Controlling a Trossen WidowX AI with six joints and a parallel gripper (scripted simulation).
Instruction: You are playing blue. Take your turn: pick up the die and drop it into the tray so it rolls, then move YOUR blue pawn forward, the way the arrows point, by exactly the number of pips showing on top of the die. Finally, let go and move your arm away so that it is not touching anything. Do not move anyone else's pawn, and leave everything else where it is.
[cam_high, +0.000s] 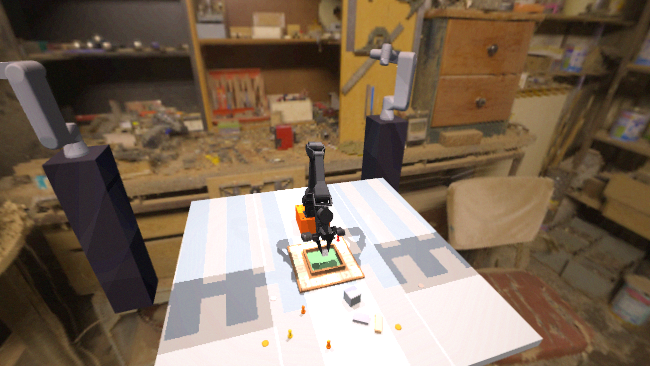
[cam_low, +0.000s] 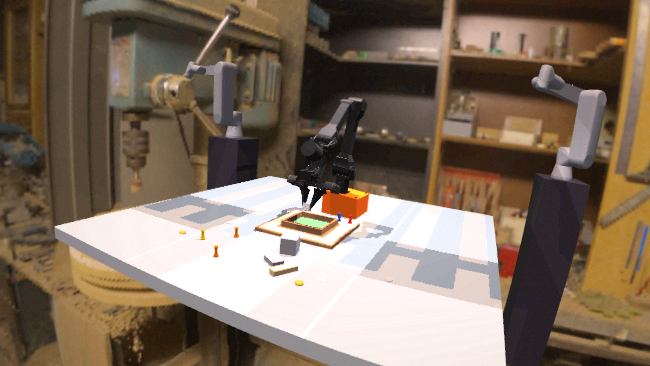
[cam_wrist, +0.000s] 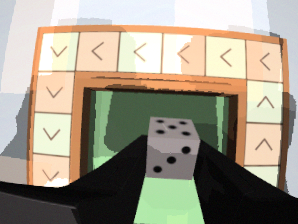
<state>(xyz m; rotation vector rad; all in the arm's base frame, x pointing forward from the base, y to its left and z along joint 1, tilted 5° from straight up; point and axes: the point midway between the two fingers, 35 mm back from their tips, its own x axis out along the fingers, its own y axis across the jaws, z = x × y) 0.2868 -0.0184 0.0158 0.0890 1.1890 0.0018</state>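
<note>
My gripper tip is now 140 mm past the blue pawn, 80 mm to the right of it and 60 mm above it. The rest, counted from my gripper tip: green tray floor (30 mm behind, 10 mm to the left, 80 mm below); then red pawn (140 mm behind, 120 mm to the left, 60 mm below); then die (right at my gripper tip).
</note>
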